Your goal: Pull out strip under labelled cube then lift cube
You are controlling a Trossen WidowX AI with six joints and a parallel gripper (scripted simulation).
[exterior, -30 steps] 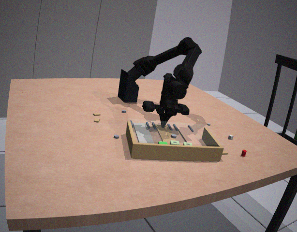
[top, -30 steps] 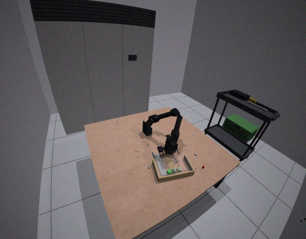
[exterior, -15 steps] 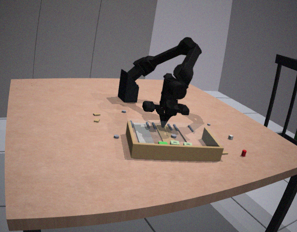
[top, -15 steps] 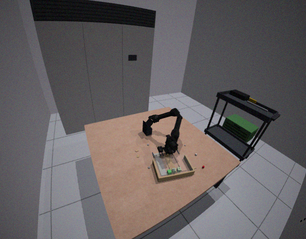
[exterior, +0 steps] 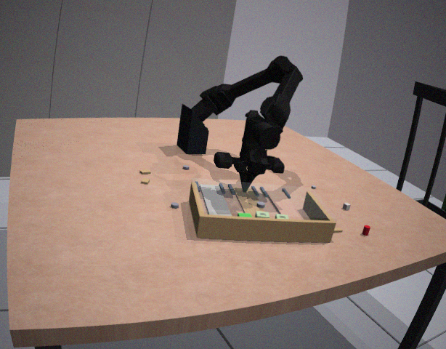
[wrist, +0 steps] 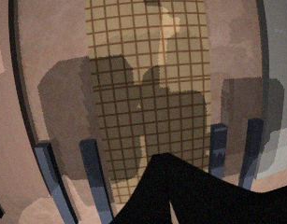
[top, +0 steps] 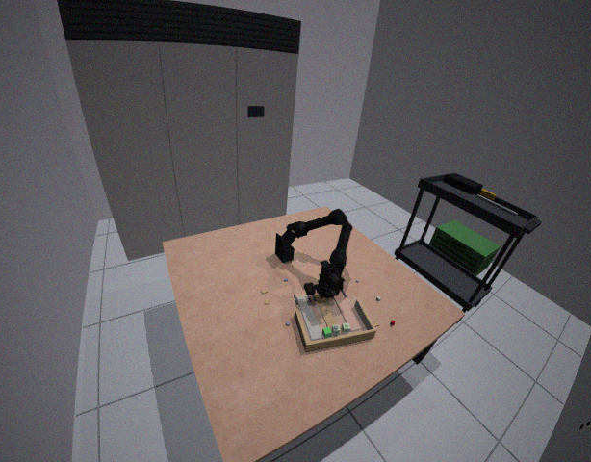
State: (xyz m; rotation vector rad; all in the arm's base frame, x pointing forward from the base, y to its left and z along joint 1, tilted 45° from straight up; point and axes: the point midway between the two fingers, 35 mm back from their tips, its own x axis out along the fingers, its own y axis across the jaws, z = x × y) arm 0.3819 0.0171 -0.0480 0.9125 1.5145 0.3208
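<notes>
The tan gridded strip lies 9 cm ahead of my gripper tip and 3 cm to the right of it. The rest, counted from my gripper tip: white cube (25 cm to the left, 17 cm ahead); red cylinder (32 cm ahead, 19 cm to the left, 1 cm above).
</notes>
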